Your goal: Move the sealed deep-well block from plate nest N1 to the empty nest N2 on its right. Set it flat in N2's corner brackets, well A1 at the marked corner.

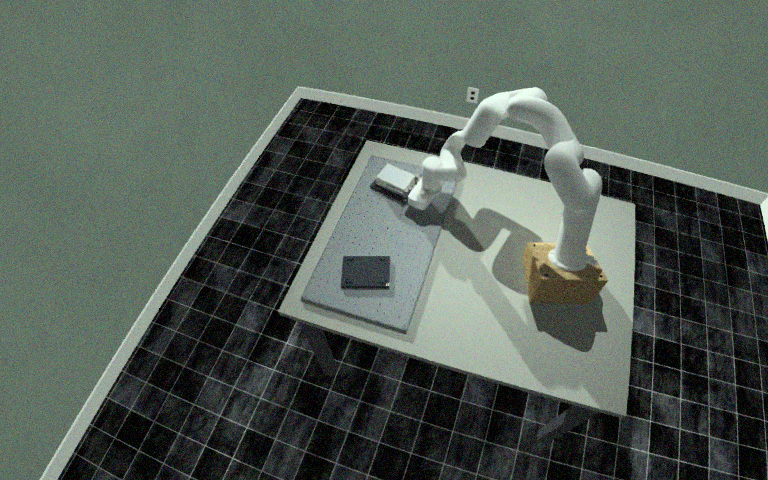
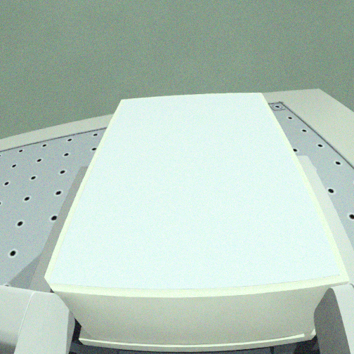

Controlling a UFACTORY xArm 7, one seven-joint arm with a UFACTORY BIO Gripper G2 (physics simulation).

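Frame: origin at the arm's base, x back, y right, z up, level; millimetres.
Where they show: hand, its tool point: [image 1: 397, 180]; arm's base, origin of its link: [image 1: 567, 260].
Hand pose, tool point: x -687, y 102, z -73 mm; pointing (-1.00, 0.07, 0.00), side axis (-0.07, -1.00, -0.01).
Observation:
Things, the pixels of their top centre, and the offset from my tool point. "spot": a spot on its surface instead. Level surfaces: height alone.
- sealed deep-well block, centre of its top: [image 1: 395, 176] dx -7, dy +0, dz +22 mm
- dark nest, centre of its top: [image 1: 395, 183] dx -8, dy +0, dz -18 mm
- grey perforated deck, height of its surface: dz -34 mm
- pale table, height of its surface: dz -46 mm
- pale flat thing, a spot on its surface: [image 1: 444, 196] spot: dx +186, dy +38, dz -33 mm
The sealed deep-well block [image 1: 396, 176] [image 2: 192, 195] is a pale box with a smooth, nearly white top. It looks close to level at the back of the deck, over the dark nest [image 1: 388, 193], apparently N2. Whether it rests flat inside the corner brackets cannot be told. My gripper [image 1: 412, 185] [image 2: 195, 316] is shut on the block's near end, one finger on each side. The other nest, apparently N1 [image 1: 365, 271], is dark and empty near the front of the deck, with a small light mark at one corner. Well A1 is hidden under the seal.
The grey perforated deck [image 1: 390, 243] [image 2: 32, 200] lies on the pale table [image 1: 498, 339]. A pale flat thing [image 1: 444, 196] shows partly behind the gripper. The arm's base stands on an orange-brown block [image 1: 566, 291] at the right of the table. Arm shadows cross the table.

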